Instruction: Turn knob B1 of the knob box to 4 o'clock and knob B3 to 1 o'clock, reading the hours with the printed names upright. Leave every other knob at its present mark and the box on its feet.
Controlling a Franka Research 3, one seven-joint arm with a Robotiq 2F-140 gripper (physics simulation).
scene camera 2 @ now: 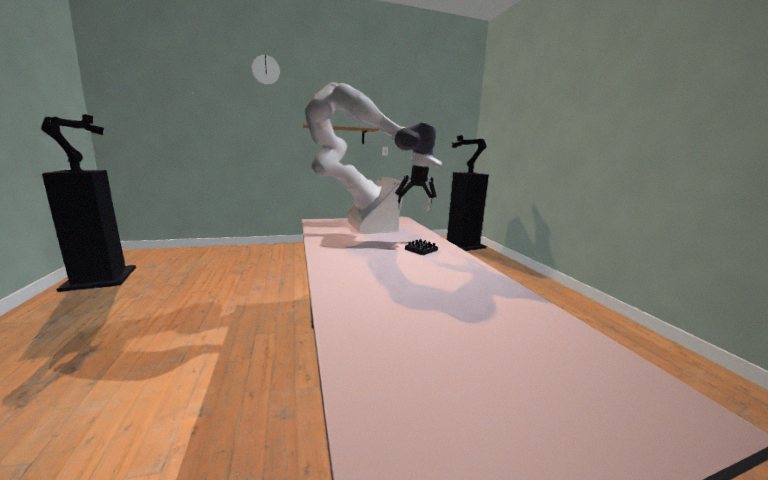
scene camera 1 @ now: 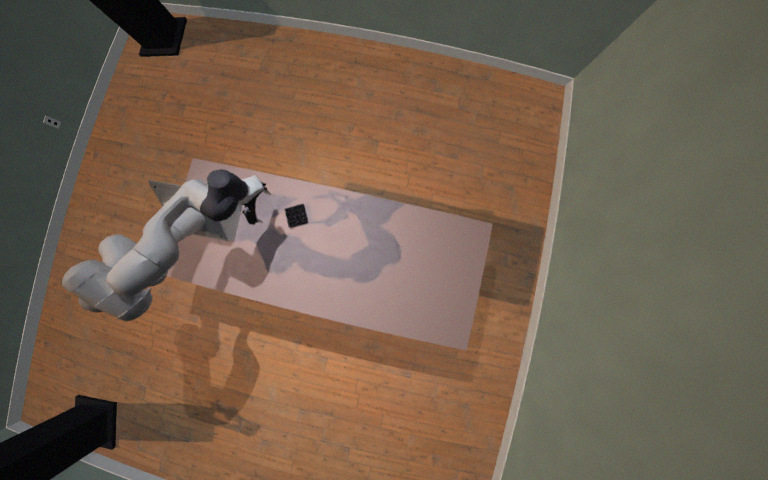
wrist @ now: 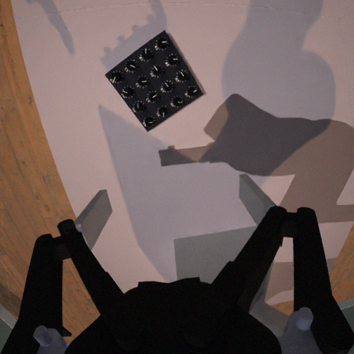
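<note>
The black knob box [scene camera 1: 296, 215] [scene camera 2: 421, 247] [wrist: 165, 99] lies flat on the pink table [scene camera 1: 430, 271] [scene camera 2: 453, 396] [wrist: 65, 125]. It carries a four-by-four grid of black knobs with light pointer marks and dial ticks. In the wrist view the box is rotated and lies above the fingers in the picture. The printed names are too small to read, so I cannot tell which knobs are B1 and B3 or their hours. My gripper [scene camera 1: 260, 204] [scene camera 2: 414, 203] [wrist: 173, 193] is wide open and empty. It hangs well above the table, on the robot-base side of the box, touching neither.
The arm's angular base [scene camera 2: 385, 209] [wrist: 210, 255] stands at the table's end, behind the box in the second scene view. Black pedestals with small arms, one on the left [scene camera 2: 84, 226] and one on the right [scene camera 2: 468, 209], stand off the table. Arm shadows cross the table around the box.
</note>
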